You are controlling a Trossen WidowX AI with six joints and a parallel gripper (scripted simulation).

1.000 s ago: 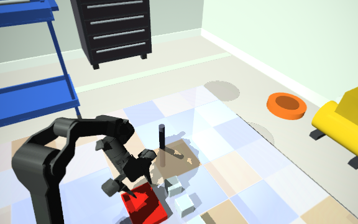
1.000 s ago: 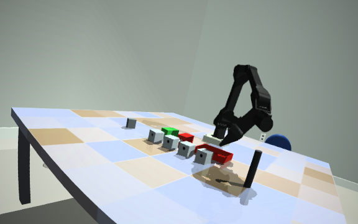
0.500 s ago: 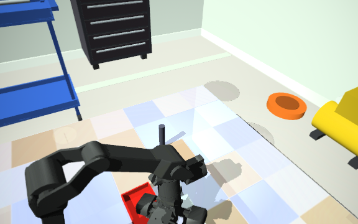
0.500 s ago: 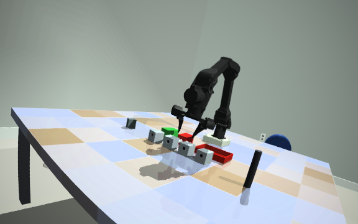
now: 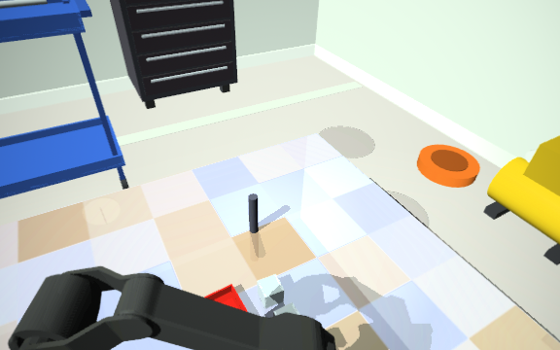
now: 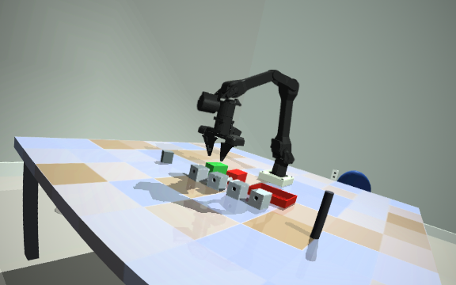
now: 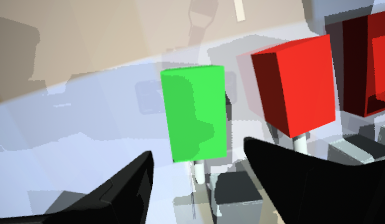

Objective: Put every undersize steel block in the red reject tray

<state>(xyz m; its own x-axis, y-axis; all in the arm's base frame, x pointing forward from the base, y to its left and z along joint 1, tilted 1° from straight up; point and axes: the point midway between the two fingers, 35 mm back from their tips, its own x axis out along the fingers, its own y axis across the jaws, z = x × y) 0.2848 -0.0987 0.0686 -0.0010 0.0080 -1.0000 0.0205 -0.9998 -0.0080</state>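
Right now my gripper tip is 4 cm above the green GO gauge and 1 cm short of it. Round my gripper tip: red reject tray 24 cm to the left, 6 cm below, 5 cm behind.
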